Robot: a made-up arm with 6 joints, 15 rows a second.
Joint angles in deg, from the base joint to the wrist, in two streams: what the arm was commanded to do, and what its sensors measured. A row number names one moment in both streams.
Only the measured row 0 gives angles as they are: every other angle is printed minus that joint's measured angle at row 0.
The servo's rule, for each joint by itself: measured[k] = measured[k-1] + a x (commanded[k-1-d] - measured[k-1]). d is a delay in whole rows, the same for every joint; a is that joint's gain. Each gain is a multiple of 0.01, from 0.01 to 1. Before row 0 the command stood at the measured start. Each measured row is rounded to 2 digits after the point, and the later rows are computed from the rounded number. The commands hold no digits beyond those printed.
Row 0, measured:
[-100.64 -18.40 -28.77 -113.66 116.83 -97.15]
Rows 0 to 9, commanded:
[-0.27 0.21 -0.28 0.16 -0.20 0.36]
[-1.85 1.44 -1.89 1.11 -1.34 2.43]
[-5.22 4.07 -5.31 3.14 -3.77 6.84]
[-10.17 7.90 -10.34 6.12 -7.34 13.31]
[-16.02 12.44 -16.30 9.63 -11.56 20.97]
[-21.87 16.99 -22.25 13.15 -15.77 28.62]
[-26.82 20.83 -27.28 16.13 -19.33 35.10]
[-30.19 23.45 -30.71 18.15 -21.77 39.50]
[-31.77 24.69 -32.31 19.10 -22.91 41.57]
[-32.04 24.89 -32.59 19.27 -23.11 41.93]
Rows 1 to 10, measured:
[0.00 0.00 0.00 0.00 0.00 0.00]
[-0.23 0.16 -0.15 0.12 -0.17 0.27]
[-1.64 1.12 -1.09 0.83 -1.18 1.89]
[-4.75 3.33 -3.37 2.49 -3.41 5.60]
[-9.47 6.76 -7.13 5.10 -6.79 11.38]
[-15.17 11.02 -12.08 8.36 -10.89 18.57]
[-21.00 15.50 -17.57 11.81 -15.09 26.11]
[-26.06 19.50 -22.81 14.92 -18.74 32.85]
[-29.65 22.46 -27.08 17.25 -21.35 37.84]
[-31.49 24.13 -29.90 18.58 -22.69 40.64]
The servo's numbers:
d 1
a 0.87 0.75 0.54 0.72 0.86 0.75

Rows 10 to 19, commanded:
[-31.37 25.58 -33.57 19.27 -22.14 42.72]
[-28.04 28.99 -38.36 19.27 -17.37 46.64]
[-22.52 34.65 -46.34 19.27 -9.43 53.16]
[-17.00 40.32 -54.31 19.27 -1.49 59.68]
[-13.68 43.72 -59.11 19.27 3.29 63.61]
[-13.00 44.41 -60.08 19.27 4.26 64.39]
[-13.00 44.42 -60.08 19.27 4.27 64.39]
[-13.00 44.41 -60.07 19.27 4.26 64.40]
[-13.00 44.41 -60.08 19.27 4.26 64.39]
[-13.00 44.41 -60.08 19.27 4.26 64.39]
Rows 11 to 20, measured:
[-31.97 24.70 -31.35 19.08 -23.05 41.61]
[-31.45 25.36 -32.55 19.22 -22.27 42.44]
[-28.48 28.08 -35.69 19.26 -18.06 45.59]
[-23.29 33.01 -41.44 19.27 -10.64 51.27]
[-17.82 38.49 -48.39 19.27 -2.77 57.58]
[-14.22 42.41 -54.18 19.27 2.44 62.10]
[-13.16 43.91 -57.37 19.27 4.01 63.82]
[-13.02 44.29 -58.83 19.27 4.23 64.25]
[-13.00 44.38 -59.50 19.27 4.26 64.36]
[-13.00 44.40 -59.81 19.27 4.26 64.38]

